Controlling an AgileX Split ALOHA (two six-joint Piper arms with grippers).
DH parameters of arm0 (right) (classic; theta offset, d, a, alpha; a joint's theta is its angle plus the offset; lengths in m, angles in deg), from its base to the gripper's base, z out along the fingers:
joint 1: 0 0.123 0 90
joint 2: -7.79 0 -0.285 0
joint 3: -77.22 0 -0.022 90
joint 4: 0 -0.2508 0 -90
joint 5: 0 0 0.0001 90
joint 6: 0 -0.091 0 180
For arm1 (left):
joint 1: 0 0.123 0 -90
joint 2: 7.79 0 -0.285 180
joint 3: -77.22 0 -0.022 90
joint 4: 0 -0.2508 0 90
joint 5: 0 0 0.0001 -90
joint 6: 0 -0.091 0 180
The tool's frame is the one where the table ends.
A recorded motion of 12 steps. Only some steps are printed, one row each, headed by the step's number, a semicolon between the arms.
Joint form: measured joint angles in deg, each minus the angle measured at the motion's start. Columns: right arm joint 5, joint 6, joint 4, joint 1, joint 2, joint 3; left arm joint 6, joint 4, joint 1, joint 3, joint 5, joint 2.
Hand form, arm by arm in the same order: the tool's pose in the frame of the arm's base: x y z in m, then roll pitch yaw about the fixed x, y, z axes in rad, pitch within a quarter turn. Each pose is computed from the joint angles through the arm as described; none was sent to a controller.
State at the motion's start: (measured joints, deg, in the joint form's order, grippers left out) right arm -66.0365 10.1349 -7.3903 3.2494 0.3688 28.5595; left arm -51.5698 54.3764 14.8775 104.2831 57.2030 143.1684
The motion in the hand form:
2: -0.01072 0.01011 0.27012 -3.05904 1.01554 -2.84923; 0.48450 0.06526 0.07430 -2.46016 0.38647 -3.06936
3: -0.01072 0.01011 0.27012 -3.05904 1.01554 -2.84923; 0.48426 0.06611 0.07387 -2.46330 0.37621 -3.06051
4: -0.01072 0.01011 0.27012 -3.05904 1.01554 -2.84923; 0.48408 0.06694 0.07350 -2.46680 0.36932 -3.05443
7: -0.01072 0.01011 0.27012 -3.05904 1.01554 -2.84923; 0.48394 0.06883 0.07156 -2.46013 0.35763 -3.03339
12: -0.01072 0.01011 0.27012 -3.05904 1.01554 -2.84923; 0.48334 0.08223 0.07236 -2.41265 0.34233 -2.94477
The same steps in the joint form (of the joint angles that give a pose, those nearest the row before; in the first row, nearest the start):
2: 0.00 0.00 0.00 0.00 0.00 0.00; 2.03 -1.09 0.00 0.00 -0.06 0.00
3: 0.00 0.00 0.00 0.00 0.00 0.00; 2.97 -1.53 0.05 0.00 -0.20 0.00
4: 0.00 0.00 0.00 0.00 0.00 0.00; 3.64 -1.90 0.10 0.00 -0.33 0.00
7: 0.00 0.00 0.00 0.00 0.00 0.00; 4.49 -1.70 0.33 0.00 -0.49 0.24
12: 0.00 0.00 0.00 0.00 0.00 0.00; 5.89 0.87 2.12 0.00 -0.37 0.42

